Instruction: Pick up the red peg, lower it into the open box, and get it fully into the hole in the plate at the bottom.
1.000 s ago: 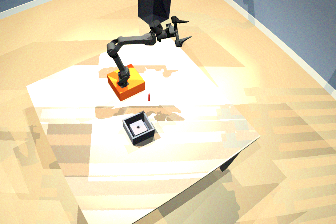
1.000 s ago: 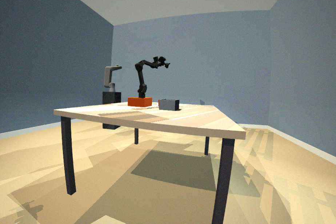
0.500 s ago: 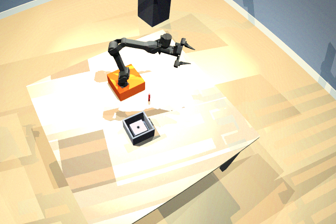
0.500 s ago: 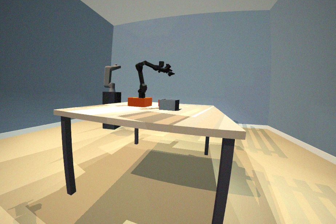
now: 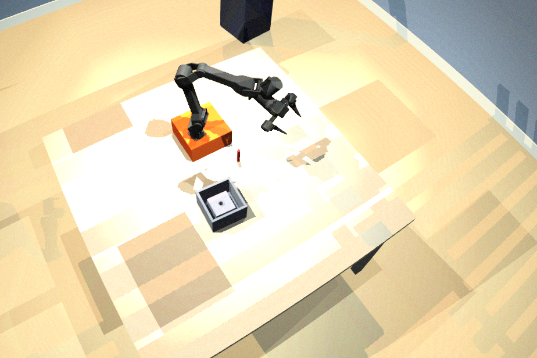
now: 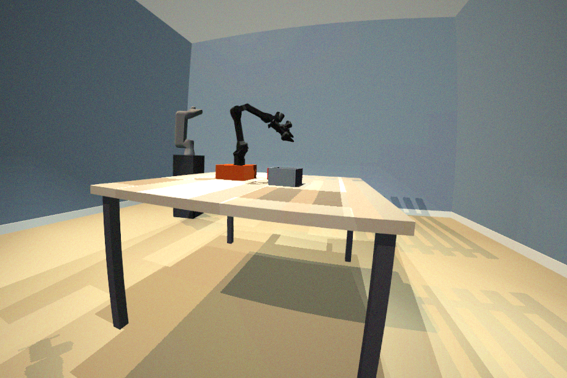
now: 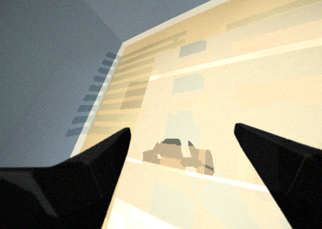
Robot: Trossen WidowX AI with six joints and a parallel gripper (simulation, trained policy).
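Now: gripper tip 26 cm above the red peg, 16 cm past it and 15 cm to the left of it. Round my gripper tip: grey box 37 cm to the right, 27 cm below, 2 cm behind.
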